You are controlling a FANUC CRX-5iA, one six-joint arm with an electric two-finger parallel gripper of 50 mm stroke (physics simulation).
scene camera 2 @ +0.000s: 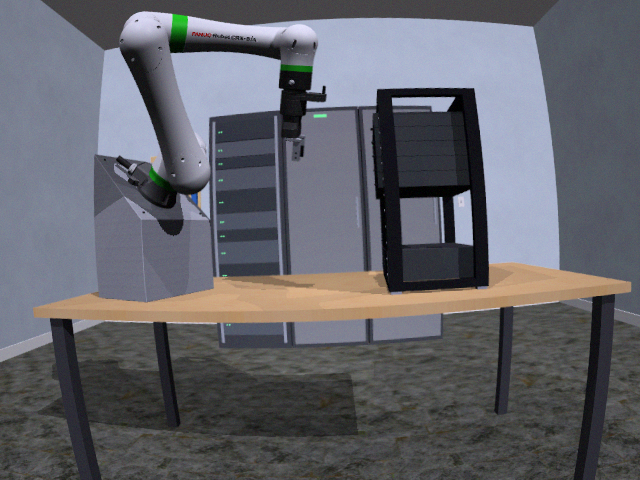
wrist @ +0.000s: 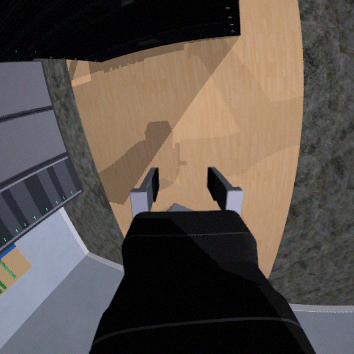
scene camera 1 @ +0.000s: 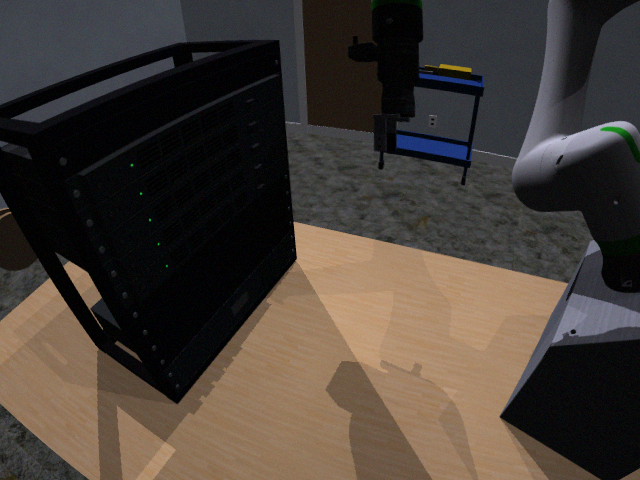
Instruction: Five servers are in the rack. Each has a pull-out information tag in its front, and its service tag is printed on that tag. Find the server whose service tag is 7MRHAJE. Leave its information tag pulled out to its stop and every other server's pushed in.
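Frame: origin at the arm's base, x right, y ahead, z up, level; millimetres.
Seen in the pictures: gripper, fingertip midpoint: (scene camera 2: pixel 297 158) (wrist: pixel 182 176) (scene camera 1: pixel 385 151); arm's base, link origin: (scene camera 2: pixel 156 194).
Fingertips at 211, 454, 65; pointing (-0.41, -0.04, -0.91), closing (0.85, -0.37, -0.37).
Observation:
Offsets run from my fingertips to a thing's middle, as dx, dy, dz. Level surfaces: height alone.
The black rack @[-66, +424, -107] (scene camera 1: pixel 160 82) (scene camera 2: pixel 478 206) (wrist: pixel 200 30) stands upright on the table. Five stacked servers (scene camera 1: pixel 196 170) (scene camera 2: pixel 431 149) fill its upper part, each with a green light at the left of its front in scene camera 1. Small pale marks, possibly the information tags @[-14, +242, +99] (scene camera 1: pixel 250 100), line up near the fronts' right ends. They look alike and close to the fronts; whether any is pulled out is too dark to tell. No service tag is readable. My gripper (scene camera 1: pixel 385 147) (scene camera 2: pixel 297 155) (wrist: pixel 182 176) is open and empty, pointing down high above the table, apart from the rack's front.
The wooden table @[dz -399] (scene camera 1: pixel 320 330) (scene camera 2: pixel 258 310) (wrist: pixel 260 75) carries the rack and the grey robot pedestal (scene camera 1: pixel 573 392) (scene camera 2: pixel 170 258). A blue cart (scene camera 1: pixel 478 85) stands on the floor behind. Tall grey cabinets (scene camera 2: pixel 325 206) (wrist: pixel 22 135) stand beyond the table.

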